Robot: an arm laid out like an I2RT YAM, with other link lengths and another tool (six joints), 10 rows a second.
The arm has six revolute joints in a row. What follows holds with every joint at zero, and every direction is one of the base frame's.
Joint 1 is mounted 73.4 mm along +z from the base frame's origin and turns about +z.
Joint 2 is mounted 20.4 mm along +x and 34.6 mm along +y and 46.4 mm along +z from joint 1 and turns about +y.
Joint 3 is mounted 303.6 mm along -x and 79.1 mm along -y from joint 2 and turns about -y.
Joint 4 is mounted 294 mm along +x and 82.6 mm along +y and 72 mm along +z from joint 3 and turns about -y.
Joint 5 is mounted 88.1 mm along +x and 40.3 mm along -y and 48.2 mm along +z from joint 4 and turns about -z.
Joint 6 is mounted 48.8 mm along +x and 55.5 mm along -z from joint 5 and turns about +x.
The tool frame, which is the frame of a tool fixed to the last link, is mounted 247 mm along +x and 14 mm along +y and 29 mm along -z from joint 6; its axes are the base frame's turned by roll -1.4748, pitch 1.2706 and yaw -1.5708 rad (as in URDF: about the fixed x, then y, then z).
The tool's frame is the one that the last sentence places.
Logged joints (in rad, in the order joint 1, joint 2, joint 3, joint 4, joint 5, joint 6), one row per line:
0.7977 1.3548 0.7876 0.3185 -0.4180 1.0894
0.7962 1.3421 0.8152 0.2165 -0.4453 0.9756
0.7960 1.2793 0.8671 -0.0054 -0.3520 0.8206
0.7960 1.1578 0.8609 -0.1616 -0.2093 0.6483
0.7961 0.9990 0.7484 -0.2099 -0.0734 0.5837
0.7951 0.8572 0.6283 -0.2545 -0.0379 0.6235
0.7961 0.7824 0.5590 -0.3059 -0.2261 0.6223
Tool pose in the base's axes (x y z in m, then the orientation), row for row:
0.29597 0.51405 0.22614 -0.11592 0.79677 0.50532 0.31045
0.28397 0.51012 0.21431 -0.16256 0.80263 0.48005 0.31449
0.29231 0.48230 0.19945 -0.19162 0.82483 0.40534 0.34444
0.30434 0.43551 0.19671 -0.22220 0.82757 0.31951 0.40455
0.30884 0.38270 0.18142 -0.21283 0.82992 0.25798 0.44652
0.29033 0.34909 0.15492 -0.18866 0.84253 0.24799 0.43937
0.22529 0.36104 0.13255 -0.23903 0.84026 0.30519 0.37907
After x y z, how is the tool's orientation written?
As a quaternion, x y z w.
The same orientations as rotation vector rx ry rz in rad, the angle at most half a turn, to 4 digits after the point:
-0.3061 2.1041 1.3344
-0.4284 2.1153 1.2652
-0.4977 2.1423 1.0528
-0.5609 2.0891 0.8066
-0.5271 2.0552 0.6389
-0.4687 2.0932 0.6161
-0.6106 2.1466 0.7797

